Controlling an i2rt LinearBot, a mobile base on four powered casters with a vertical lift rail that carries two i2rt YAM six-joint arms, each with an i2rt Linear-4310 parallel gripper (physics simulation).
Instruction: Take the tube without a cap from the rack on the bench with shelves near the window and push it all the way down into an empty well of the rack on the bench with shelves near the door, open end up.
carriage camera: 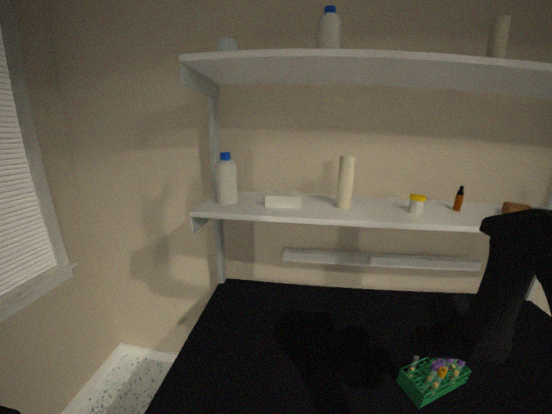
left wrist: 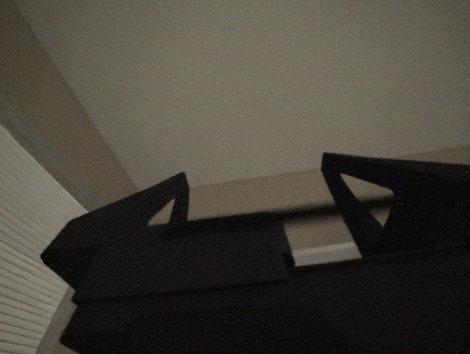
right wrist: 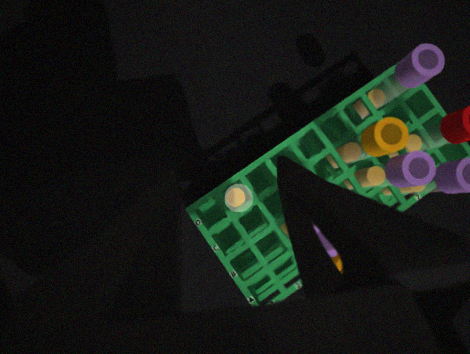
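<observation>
The green rack (carriage camera: pixel 409 389) (right wrist: pixel 295 138) stands on the black bench by the window. The tube without a cap (carriage camera: pixel 415 359) (right wrist: pixel 238 197) stands upright in it, in row D near the lettered end, open end up. My right gripper (right wrist: pixel 227 175) is partly open and empty, pointing down over the rack. In the right wrist view the tube shows between its fingers; the left finger is very dark, and how far the tips are above the tube cannot be told. My left gripper (left wrist: pixel 253 170) is wide open and empty, in the air away from the rack. The door-side rack does not show.
Capped tubes, purple (right wrist: pixel 411 169), orange (right wrist: pixel 385 136) and red (right wrist: pixel 456 125), stand in the rack's other end, close to the right finger. My right arm (carriage camera: pixel 505 290) stands over the bench's right side. Shelves (carriage camera: pixel 350 220) with bottles run above the bench; a window (carriage camera: pixel 25 200) is at left.
</observation>
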